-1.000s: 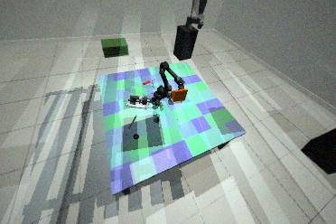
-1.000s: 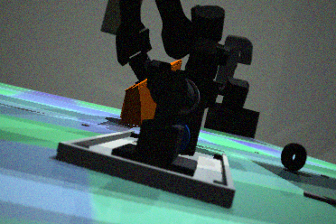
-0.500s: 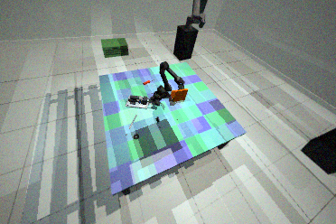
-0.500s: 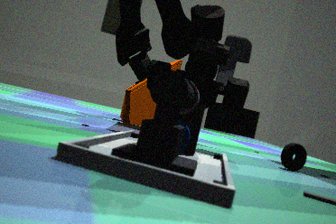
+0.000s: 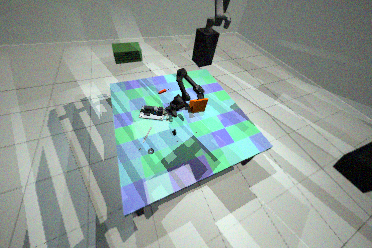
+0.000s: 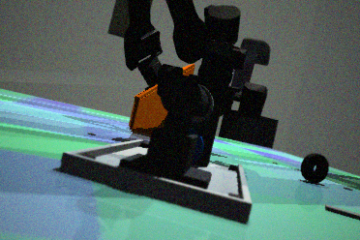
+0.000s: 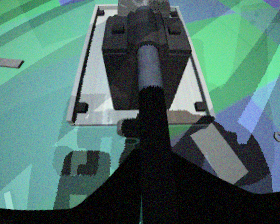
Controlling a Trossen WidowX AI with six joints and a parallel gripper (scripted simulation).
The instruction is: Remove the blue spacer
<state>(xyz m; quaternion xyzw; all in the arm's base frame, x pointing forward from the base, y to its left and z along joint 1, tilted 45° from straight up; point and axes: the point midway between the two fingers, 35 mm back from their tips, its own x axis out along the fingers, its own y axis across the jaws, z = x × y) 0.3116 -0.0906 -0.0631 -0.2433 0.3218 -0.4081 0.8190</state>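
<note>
Now: the dark shaft 5 cm ahead of my gripper tip, 3 cm to the right of it and 3 cm above it. Round my gripper tip: blue spacer 11 cm ahead, 7 cm to the right, 2 cm below; light grey spacer 10 cm ahead, 6 cm to the right, 3 cm above.
</note>
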